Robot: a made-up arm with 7 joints.
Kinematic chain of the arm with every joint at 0, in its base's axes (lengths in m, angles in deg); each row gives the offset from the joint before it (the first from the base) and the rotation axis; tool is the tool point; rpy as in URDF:
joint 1: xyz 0 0 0.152 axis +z
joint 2: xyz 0 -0.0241 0.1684 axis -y
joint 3: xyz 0 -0.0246 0.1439 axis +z
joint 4: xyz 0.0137 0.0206 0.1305 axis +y
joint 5: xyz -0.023 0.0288 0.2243 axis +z
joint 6: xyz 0 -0.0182 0.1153 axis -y
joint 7: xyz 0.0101 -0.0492 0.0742 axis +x
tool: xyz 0 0 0 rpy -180 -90 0
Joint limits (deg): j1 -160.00..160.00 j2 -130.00..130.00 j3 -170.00..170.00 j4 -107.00..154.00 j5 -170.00..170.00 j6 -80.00..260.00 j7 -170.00..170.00
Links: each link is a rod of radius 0.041 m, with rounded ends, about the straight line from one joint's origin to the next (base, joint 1, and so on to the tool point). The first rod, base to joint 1, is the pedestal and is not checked.
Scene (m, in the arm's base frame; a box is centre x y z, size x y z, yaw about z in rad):
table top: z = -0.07
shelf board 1: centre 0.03 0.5 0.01 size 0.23 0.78 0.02 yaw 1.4
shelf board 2: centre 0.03 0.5 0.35 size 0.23 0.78 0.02 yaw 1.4
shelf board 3: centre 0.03 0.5 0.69 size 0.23 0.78 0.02 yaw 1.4
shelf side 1: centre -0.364 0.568 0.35 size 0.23 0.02 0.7 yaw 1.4
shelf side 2: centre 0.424 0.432 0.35 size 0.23 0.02 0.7 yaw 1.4
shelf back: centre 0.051 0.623 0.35 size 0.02 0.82 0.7 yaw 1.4
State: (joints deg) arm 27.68 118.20 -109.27 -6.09 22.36 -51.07 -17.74
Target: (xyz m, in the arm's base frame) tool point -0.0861 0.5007 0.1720
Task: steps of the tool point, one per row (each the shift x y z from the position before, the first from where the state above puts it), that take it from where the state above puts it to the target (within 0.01 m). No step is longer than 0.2 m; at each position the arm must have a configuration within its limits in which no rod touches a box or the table.
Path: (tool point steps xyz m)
1: -0.0670 0.1473 -0.0059
2: -0.0152 0.1635 0.0025
3: 0.0397 0.1589 0.0127
4: 0.0892 0.1339 0.0245
5: 0.1250 0.0914 0.0366
6: 0.0573 0.0610 0.0243
7: 0.0717 0.0518 0.0310
8: 0.0860 0.0376 0.0372

